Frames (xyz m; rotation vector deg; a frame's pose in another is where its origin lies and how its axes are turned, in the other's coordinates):
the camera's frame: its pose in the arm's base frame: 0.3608 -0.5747 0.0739 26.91 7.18 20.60
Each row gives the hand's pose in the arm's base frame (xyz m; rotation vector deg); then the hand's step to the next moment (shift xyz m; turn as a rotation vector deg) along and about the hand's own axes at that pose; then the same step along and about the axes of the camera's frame.
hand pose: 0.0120 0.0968 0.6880 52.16 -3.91 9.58
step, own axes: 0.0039 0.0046 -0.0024 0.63 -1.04 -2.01
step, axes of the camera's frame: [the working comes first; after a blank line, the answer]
step, axes of the arm's base frame: 0.0030 0.0051 0.0026 0.78 1.04 -1.96

0.0046 0.0045 0.0008 1.17 -0.29 -2.02
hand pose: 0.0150 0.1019 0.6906 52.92 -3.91 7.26
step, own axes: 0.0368 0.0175 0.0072 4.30 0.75 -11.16
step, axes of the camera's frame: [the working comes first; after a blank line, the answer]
step, axes of the arm's base frame: 0.0340 0.0076 0.0223 4.20 9.71 -5.63

0.0336 0.0062 0.0234 7.67 4.15 -8.22
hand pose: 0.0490 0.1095 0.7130 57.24 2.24 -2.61
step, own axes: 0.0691 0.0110 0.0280 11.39 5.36 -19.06
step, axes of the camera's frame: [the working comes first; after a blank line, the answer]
step, axes of the arm's base frame: 0.0699 -0.0190 0.0207 11.44 18.70 -6.42

0.0573 -0.0279 0.0402 17.72 9.01 -11.24
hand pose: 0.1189 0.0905 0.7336 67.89 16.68 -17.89
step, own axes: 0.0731 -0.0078 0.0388 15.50 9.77 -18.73
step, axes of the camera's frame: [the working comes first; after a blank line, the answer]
step, axes of the arm's base frame: 0.0665 -0.0452 -0.0210 16.95 19.55 -4.09

0.0460 -0.0679 0.0136 23.08 9.09 -8.45
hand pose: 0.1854 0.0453 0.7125 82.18 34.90 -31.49
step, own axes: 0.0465 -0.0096 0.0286 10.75 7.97 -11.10
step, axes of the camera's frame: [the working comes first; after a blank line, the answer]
step, axes of the arm's base frame: 0.0292 -0.0285 -0.0375 12.67 11.75 -1.89

0.0180 -0.0501 -0.0155 16.16 4.96 -4.08
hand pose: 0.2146 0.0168 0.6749 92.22 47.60 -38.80
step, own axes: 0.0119 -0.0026 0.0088 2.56 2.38 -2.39
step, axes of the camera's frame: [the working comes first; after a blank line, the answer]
step, axes of the arm's base frame: 0.0049 -0.0065 -0.0126 3.41 2.50 -0.22

0.0026 -0.0128 -0.0075 4.10 0.92 -0.56
